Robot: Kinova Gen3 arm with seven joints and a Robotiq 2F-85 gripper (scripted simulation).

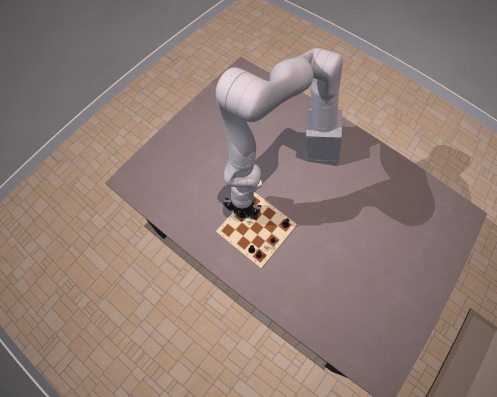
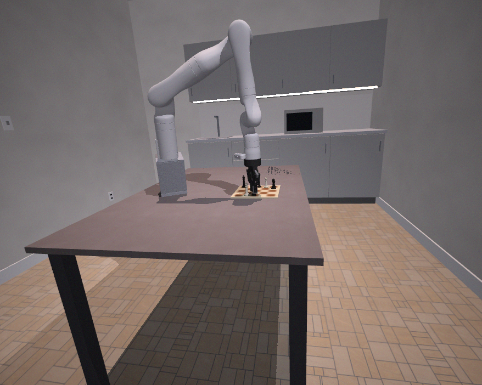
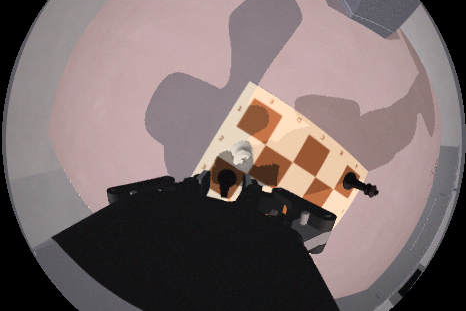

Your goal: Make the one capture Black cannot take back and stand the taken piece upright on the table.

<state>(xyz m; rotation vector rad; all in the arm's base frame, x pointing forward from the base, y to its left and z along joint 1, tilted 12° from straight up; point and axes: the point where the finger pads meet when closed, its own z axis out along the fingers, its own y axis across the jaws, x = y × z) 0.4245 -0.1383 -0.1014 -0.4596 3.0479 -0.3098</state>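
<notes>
My hand is 2 cm short of the chessboard, 7 cm to the right of it and 3 cm above it. Round my hand: black pawn (3 cm ahead, 15 cm to the left, 2 cm below).
</notes>
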